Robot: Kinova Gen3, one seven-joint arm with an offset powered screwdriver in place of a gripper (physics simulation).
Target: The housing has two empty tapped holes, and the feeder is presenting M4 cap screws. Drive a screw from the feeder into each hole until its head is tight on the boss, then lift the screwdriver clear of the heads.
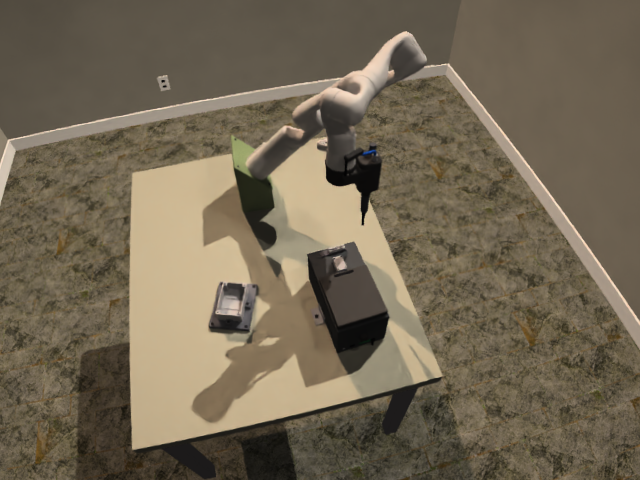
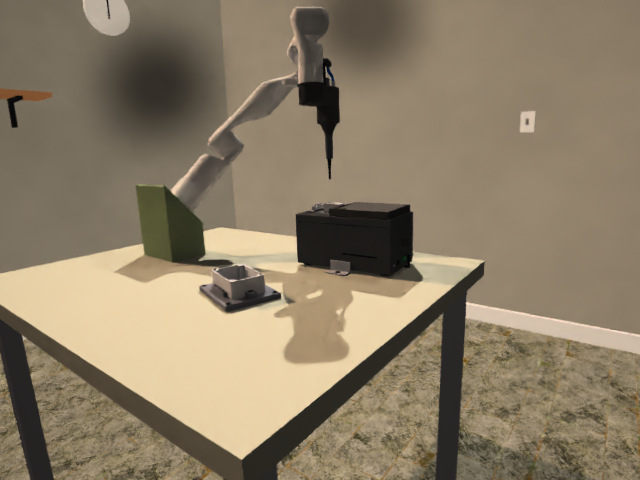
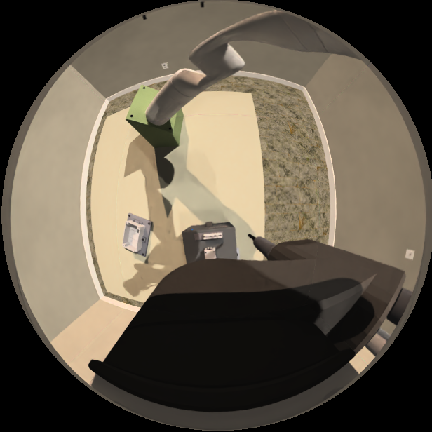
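The screwdriver [image 1: 362, 224] [image 2: 329, 178] [image 3: 251, 235] is my gripper. It has no fingers. Its bit points straight down and hangs in the air above the level of the feeder's top, apart from it; I make out no screw on the tip. The black box-shaped feeder [image 1: 348, 297] [image 2: 343, 240] [image 3: 225, 244] stands on the table, with small metal parts at one end of its top. The screws on it are too small to make out. The light grey open-topped housing [image 1: 229, 304] [image 2: 242, 286] [image 3: 133, 237] sits on a dark base plate. Its tapped holes cannot be made out clearly.
A green angled mount [image 1: 253, 191] [image 2: 155, 222] [image 3: 172, 132] carries the arm's base at the back of the table [image 1: 170, 258] [image 2: 155, 330] [image 3: 225, 150]. A small metal bracket [image 1: 317, 316] [image 2: 340, 267] is at the foot of the feeder's side facing the housing.
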